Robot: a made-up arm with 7 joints.
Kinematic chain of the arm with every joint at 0, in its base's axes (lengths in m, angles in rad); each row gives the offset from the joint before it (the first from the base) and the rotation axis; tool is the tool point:
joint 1: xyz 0 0 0.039 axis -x
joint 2: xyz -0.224 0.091 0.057 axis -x
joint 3: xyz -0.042 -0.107 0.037 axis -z
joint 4: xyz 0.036 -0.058 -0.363 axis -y
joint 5: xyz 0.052 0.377 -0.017 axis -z
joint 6: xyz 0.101 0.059 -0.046 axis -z
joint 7: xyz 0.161 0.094 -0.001 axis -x
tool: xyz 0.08 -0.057 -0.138
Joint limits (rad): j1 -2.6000..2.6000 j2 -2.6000..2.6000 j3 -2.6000..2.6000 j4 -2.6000..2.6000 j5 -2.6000..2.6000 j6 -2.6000..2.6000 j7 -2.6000..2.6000
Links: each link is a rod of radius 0.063 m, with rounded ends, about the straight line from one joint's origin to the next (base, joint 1, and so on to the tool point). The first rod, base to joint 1, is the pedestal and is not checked.
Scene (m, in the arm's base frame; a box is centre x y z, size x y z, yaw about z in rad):
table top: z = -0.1
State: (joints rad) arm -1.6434 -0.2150 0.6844 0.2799 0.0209 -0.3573 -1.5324
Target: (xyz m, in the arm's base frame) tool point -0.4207 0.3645 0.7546
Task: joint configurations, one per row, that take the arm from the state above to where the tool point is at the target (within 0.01 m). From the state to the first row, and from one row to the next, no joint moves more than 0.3 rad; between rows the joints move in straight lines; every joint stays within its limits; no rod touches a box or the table.
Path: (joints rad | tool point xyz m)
1: -1.6125 -0.1850 0.4496 0.2422 -0.1065 -0.4495 -1.5512 | 0.3027 0.2285 0.6138
2: -1.5816 -0.1550 0.2148 0.2046 -0.2338 -0.5418 -1.5700 | 0.0896 0.2576 0.7569
3: -1.5507 -0.1250 -0.0200 0.1669 -0.3612 -0.6340 -1.5888 | -0.1646 0.3087 0.8070
4: -1.5198 -0.0950 -0.2549 0.1292 -0.4886 -0.7263 -1.6076 | -0.4208 0.3645 0.7546

